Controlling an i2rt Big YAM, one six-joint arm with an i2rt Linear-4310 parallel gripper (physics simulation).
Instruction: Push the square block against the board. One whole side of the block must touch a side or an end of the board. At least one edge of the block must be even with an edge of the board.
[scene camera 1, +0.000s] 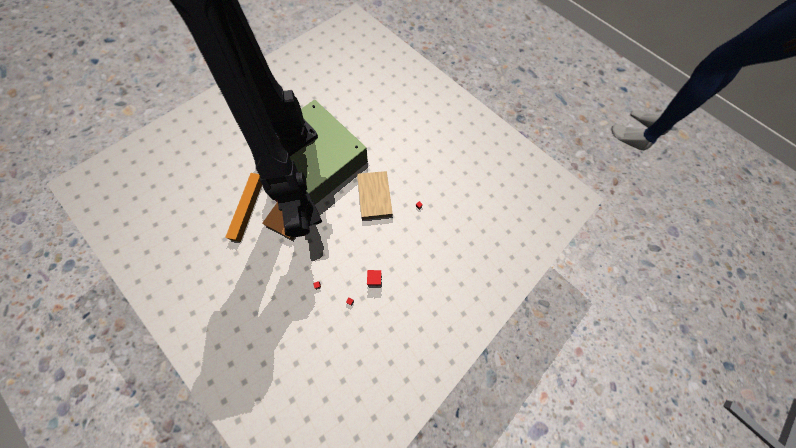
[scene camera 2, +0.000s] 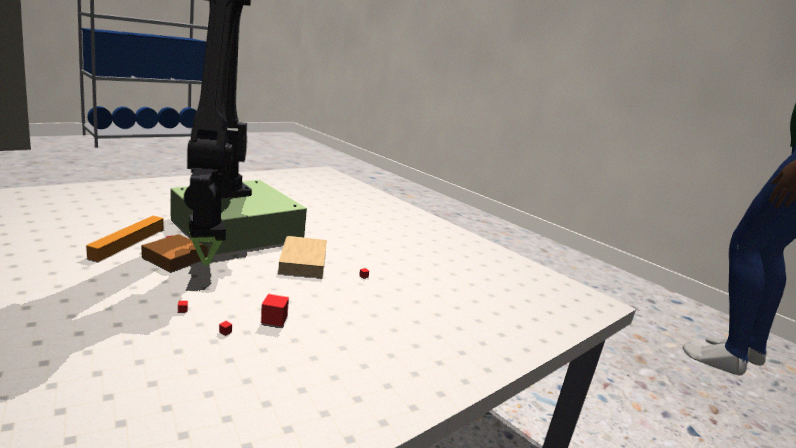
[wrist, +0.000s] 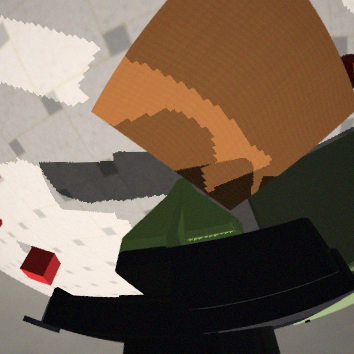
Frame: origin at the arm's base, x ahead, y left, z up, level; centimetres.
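Seen in the pictures: gripper, fingertip midpoint: (scene camera 1: 312, 222) (scene camera 2: 206, 264) (wrist: 183, 183); arm's base, origin of the base link: (scene camera 1: 295, 138) (scene camera 2: 224, 192).
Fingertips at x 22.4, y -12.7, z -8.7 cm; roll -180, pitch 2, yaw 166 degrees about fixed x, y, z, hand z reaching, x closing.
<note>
Offsets run from my fingertips to a thing's top centre. "spot": to the spot under its first point.
The square block, brown @(dx -5.5, dy -5.1, dz +3.0 cm) (scene camera 1: 272, 222) (scene camera 2: 169, 249) (wrist: 240, 75), lies flat in front of the green base, partly hidden by the arm in both scene views. Two things could be the board: a long orange bar @(dx -16.9, dy -12.3, dz +3.2 cm) (scene camera 1: 243, 207) (scene camera 2: 125, 239) lies left of the block, apart from it; a tan wood-grained piece @(dx +6.2, dy +20.9, dz +3.0 cm) (scene camera 1: 375, 194) (scene camera 2: 303, 254) lies to its right, also apart. My gripper (scene camera 2: 206, 263) (wrist: 183, 183) is shut and empty, low beside the block's right corner; whether it touches is unclear. Its fingertips are hidden in scene camera 1.
The green base (scene camera 1: 337, 139) (scene camera 2: 264, 201) stands behind the block. A larger red cube @(dx +26.6, dy +3.3, dz +4.1 cm) (scene camera 1: 373, 277) (scene camera 2: 275, 309) (wrist: 40, 265) and small red cubes @(dx +17.0, dy -10.4, dz +1.7 cm) (scene camera 1: 316, 284) @(dx +26.9, dy -6.2, dz +1.7 cm) (scene camera 1: 349, 301) @(dx +18.3, dy +29.9, dz +1.7 cm) (scene camera 1: 418, 205) lie in front and to the right. Another red thing @(spot: dx -13.0, dy -3.9, dz +1.5 cm) (wrist: 350, 69) shows beyond the block in the wrist view.
</note>
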